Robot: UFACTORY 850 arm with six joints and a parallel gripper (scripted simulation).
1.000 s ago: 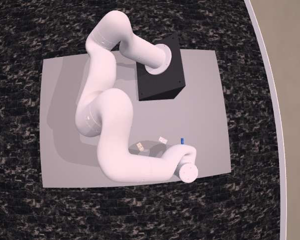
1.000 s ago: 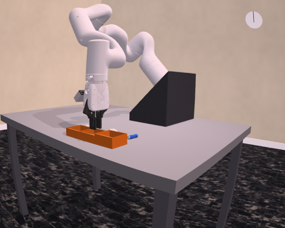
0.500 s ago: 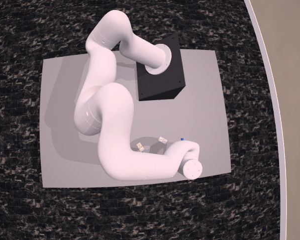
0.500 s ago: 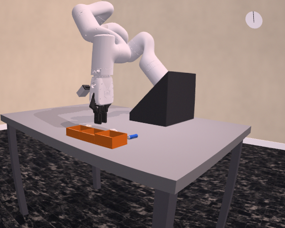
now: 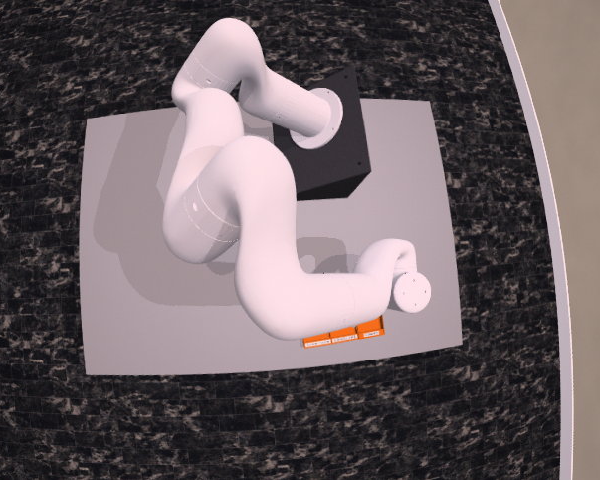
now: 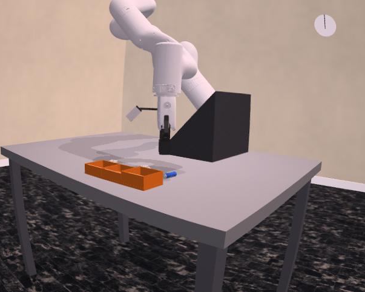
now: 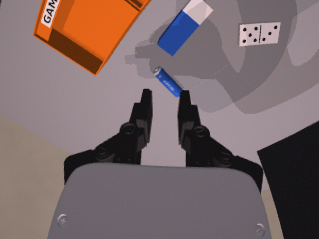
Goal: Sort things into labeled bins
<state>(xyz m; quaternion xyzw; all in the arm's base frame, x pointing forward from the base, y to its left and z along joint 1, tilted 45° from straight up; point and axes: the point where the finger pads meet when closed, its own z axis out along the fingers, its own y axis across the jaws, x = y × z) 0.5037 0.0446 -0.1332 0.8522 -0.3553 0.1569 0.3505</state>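
Right now my hand is 2 cm past the blue battery, 1 cm to the right of it and 9 cm above it. The rest, counted from my hand: blue-and-white block (3 cm ahead, 6 cm to the right, 9 cm below); then orange battery (10 cm ahead, 7 cm to the right, 8 cm below); then white domino (4 cm behind, 11 cm to the right, 9 cm below).
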